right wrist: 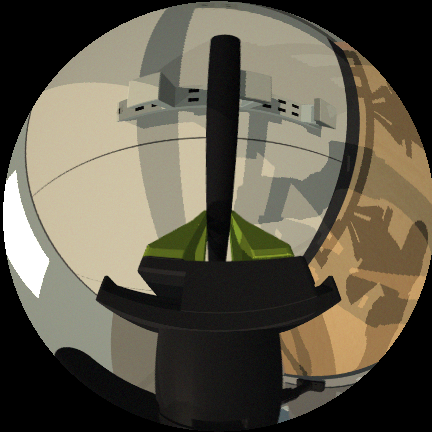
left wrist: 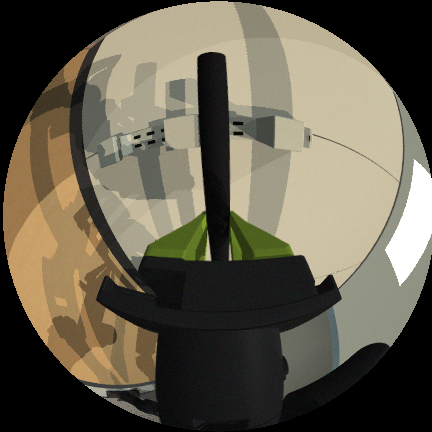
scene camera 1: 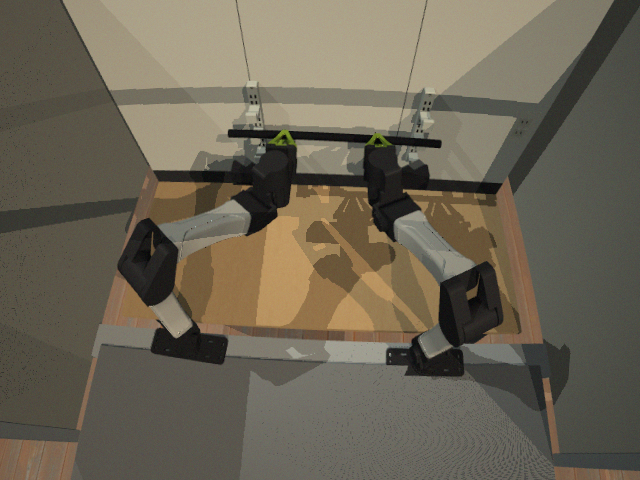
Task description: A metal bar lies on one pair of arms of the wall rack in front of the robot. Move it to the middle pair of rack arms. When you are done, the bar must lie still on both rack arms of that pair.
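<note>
The black metal bar (scene camera 1: 330, 136) (left wrist: 213, 125) (right wrist: 223, 110) runs roughly level across the front of the wall rack. My left gripper (scene camera 1: 282, 136) (left wrist: 217, 216) is shut on the bar, inward of the left rack upright (scene camera 1: 252, 93). My right gripper (scene camera 1: 378, 138) (right wrist: 218, 215) is shut on it, inward of the right upright (scene camera 1: 427, 99). In both wrist views the bar crosses between the top rack arms (left wrist: 289, 134) (right wrist: 145, 91) and the middle rack arms (left wrist: 181, 132) (right wrist: 257, 87), right beside the middle ones and partly covering them. Whether it touches them cannot be told.
The lowest rack arms (left wrist: 110, 152) (right wrist: 325, 113) stick out below the middle pair. The cream back wall (scene camera 1: 330, 46) stands behind the rack. A tan board (scene camera 1: 281, 258) lies under the robot's arms, with grey side walls (scene camera 1: 46, 155) (scene camera 1: 584, 258) at both sides.
</note>
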